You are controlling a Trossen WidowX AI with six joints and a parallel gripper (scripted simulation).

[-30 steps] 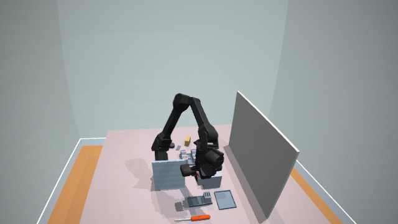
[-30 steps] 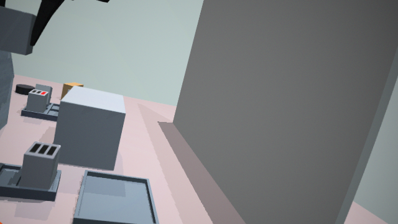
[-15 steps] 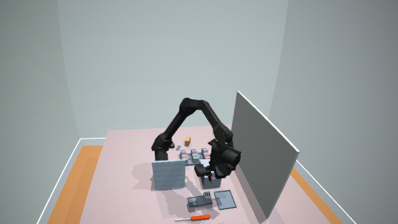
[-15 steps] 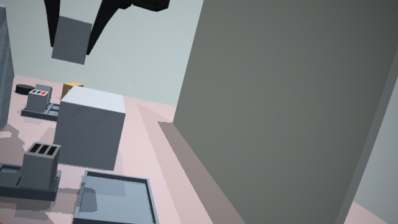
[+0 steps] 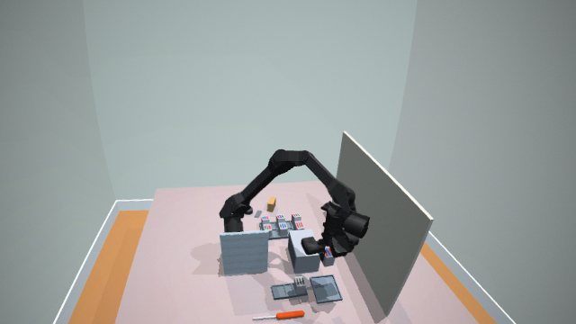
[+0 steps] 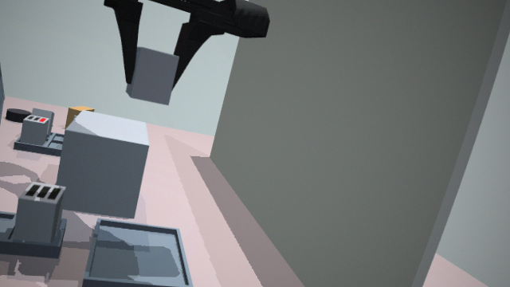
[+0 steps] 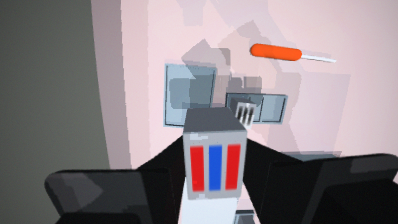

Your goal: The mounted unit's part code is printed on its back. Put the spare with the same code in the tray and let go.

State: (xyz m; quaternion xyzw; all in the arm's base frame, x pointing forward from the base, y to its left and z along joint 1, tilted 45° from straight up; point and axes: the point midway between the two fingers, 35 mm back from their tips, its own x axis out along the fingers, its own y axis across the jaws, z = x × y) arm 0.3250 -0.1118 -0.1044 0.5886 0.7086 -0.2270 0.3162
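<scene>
My gripper tip is 17 cm above the tray, 2 cm short of it and 1 cm to the right of it. The rest, counted from my gripper tip: grey box (19 cm to the left, 13 cm below, 4 cm behind); then grey spare block (2 cm above); then grey wall panel (20 cm to the left, 20 cm ahead, 5 cm above).
</scene>
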